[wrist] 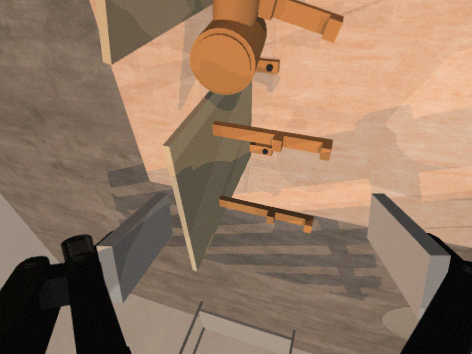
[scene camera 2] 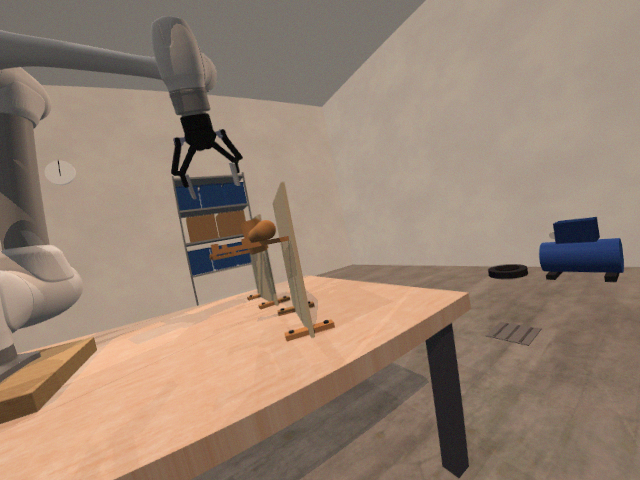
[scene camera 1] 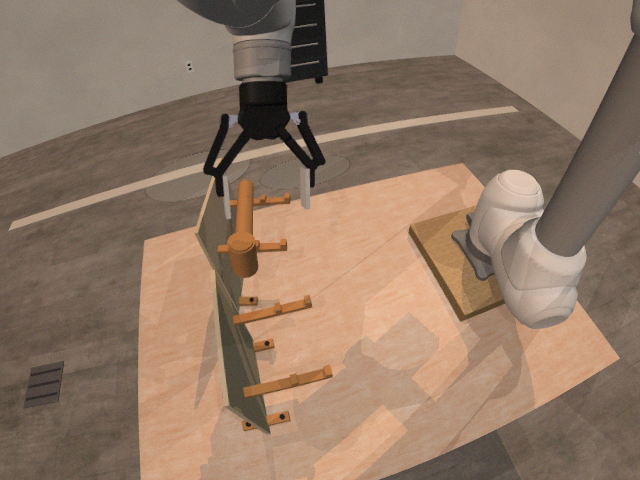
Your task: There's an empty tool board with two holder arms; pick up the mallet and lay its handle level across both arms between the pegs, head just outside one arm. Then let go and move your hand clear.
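The orange-brown mallet (scene camera 1: 245, 214) (scene camera 2: 262, 230) (wrist: 222, 62) lies across the two arms of the far board (scene camera 1: 209, 232) (scene camera 2: 284, 217) (wrist: 145, 30) in scene view 1, its head just outside the arm nearer the second board. That second tool board (scene camera 1: 231, 356) (wrist: 197, 190) is empty; its two pegged holder arms, one arm (scene camera 1: 258, 313) (wrist: 245, 131) and another arm (scene camera 1: 271, 386) (wrist: 245, 205), stick out level. My gripper (scene camera 1: 266, 210) (scene camera 2: 215, 190) (wrist: 265, 214) is wide open, pointing down, with nothing between its fingers. Scene view 2 shows it above the mallet, not touching it.
The boards stand on small feet on the wooden table (scene camera 1: 361, 232) (scene camera 2: 206, 403). The robot's base stands on a thick wooden block (scene camera 1: 439, 268) (scene camera 2: 56, 372) on the table. A shelf rack (scene camera 2: 181, 227) with blue and brown boxes stands beyond the table.
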